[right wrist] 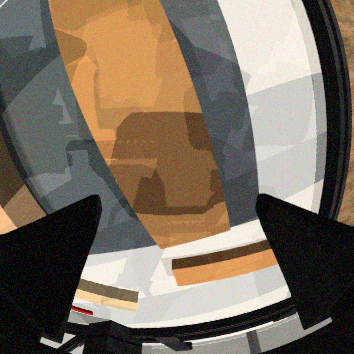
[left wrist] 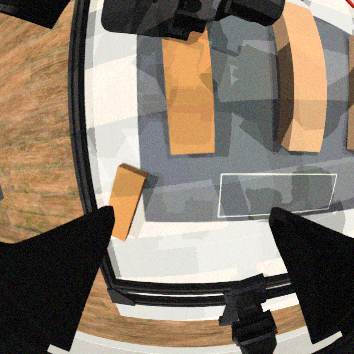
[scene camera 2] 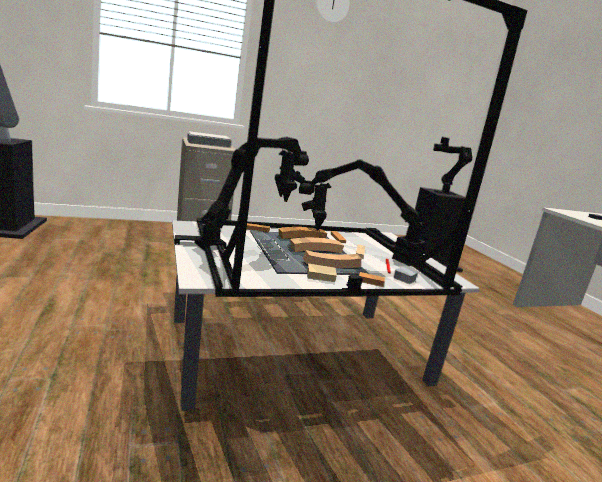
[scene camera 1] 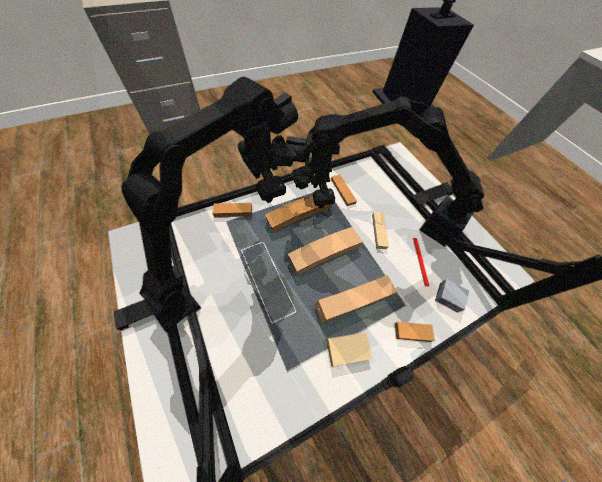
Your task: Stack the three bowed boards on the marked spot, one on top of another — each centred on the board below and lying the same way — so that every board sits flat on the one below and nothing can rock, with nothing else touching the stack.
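Frame: origin at the left arm's base, x back, y up, z left, level; millimetres.
Where they show: left gripper, fingertip midpoint: (left wrist: 194,215) (scene camera 2: 283,199); right gripper, fingertip midpoint: (right wrist: 180,202) (left wrist: 178,8) (scene camera 2: 316,227); left arm's base at its link origin: (left wrist: 246,298) (scene camera 2: 210,239) (scene camera 1: 172,304); right arm's base at its link origin: (scene camera 2: 411,239) (scene camera 1: 454,212).
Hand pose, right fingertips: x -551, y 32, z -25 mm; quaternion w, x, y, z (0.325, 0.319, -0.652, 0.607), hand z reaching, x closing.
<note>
Things, the pixels of their top centre, and the offset from my right fingertips. Level surfaces: height alone.
- dark mat at its surface level: dy -53 mm
- far board at its top centre: (right wrist: 122,68) (left wrist: 186,60) (scene camera 1: 299,206) (scene camera 2: 303,228) dz +17, dx +72, dy -6 mm
- middle board at its top centre: (left wrist: 310,70) (scene camera 1: 326,246) (scene camera 2: 317,239) dz -149, dx +119, dy -4 mm
- pale narrow block at its top centre: (right wrist: 91,297) (scene camera 1: 381,228) (scene camera 2: 360,249) dz -223, dx -94, dy -39 mm
- pale wide block at its top centre: (scene camera 1: 350,348) (scene camera 2: 322,268) dz -389, dx +286, dy -24 mm
- red stick at its top centre: (scene camera 1: 421,260) dz -390, dx -103, dy -53 mm
- grey block at its top centre: (scene camera 1: 455,293) (scene camera 2: 406,271) dz -521, dx -60, dy -23 mm
Three bowed boards lie apart on the dark mat (scene camera 1: 301,346): the far board (scene camera 1: 281,216) (scene camera 2: 296,232) (left wrist: 191,100) (right wrist: 145,100), the middle board (scene camera 1: 325,251) (scene camera 2: 317,245) (left wrist: 307,85) and the near board (scene camera 1: 356,299) (scene camera 2: 332,259). They arch up in the middle in scene camera 2. The marked spot (scene camera 1: 279,318) (left wrist: 277,174), a white outline at the mat's left, bears no board. My left gripper (scene camera 1: 271,196) (scene camera 2: 285,199) (left wrist: 194,215) is open and empty, high beyond the far board. My right gripper (scene camera 1: 323,203) (scene camera 2: 318,225) (right wrist: 180,202) is open and empty, low above the far board's right part.
Orange blocks (scene camera 1: 232,209) (scene camera 1: 344,189) (scene camera 1: 415,331), a pale narrow block (scene camera 1: 380,230), a pale wide block (scene camera 1: 349,349), a red stick (scene camera 1: 421,262) and a grey block (scene camera 1: 452,295) lie around the mat. The two arms' wrists are close together. A black frame (scene camera 2: 321,292) edges the table.
</note>
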